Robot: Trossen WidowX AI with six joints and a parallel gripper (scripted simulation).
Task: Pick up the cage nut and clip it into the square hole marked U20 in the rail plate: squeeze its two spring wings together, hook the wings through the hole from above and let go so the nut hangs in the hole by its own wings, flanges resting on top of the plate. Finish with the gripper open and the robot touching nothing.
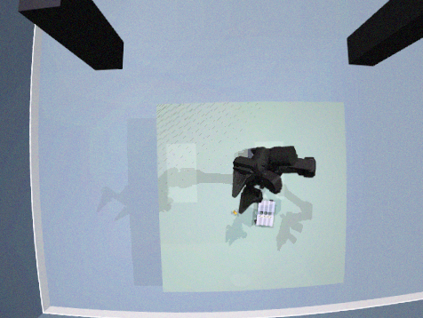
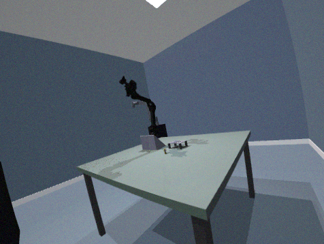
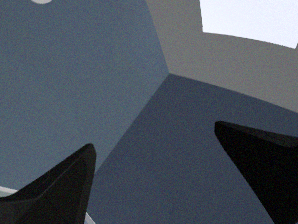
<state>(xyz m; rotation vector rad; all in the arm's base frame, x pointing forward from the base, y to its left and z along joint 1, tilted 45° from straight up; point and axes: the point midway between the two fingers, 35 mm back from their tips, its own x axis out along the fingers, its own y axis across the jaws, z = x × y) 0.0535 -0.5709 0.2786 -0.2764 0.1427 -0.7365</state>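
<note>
The cage nut lies 710 mm below my gripper tip, 220 mm ahead of it and 90 mm to the left of it.
</note>
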